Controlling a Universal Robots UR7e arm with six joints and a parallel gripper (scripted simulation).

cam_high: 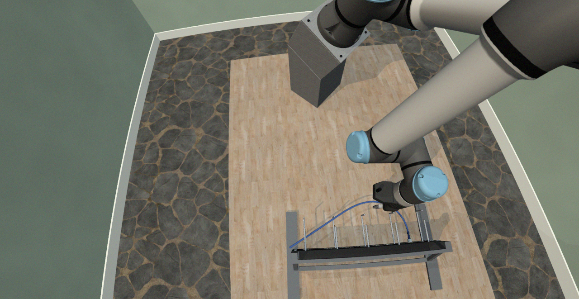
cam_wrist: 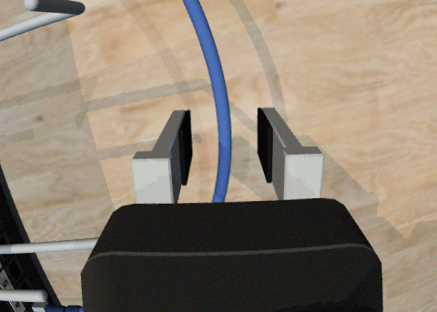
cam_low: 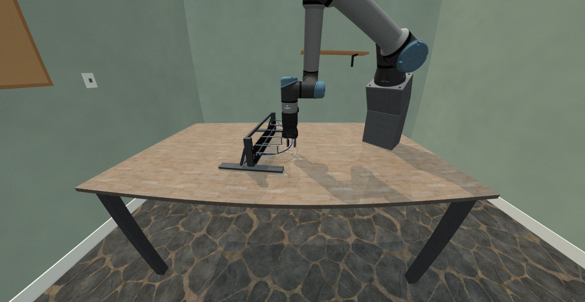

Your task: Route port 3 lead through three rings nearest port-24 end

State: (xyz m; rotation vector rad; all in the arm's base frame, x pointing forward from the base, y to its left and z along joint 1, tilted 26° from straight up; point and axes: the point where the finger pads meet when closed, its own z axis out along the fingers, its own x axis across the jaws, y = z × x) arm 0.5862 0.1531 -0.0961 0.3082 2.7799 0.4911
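Now: hand 16 cm short of the black patch panel rack, 7 cm to the left of it and 2 cm below it.
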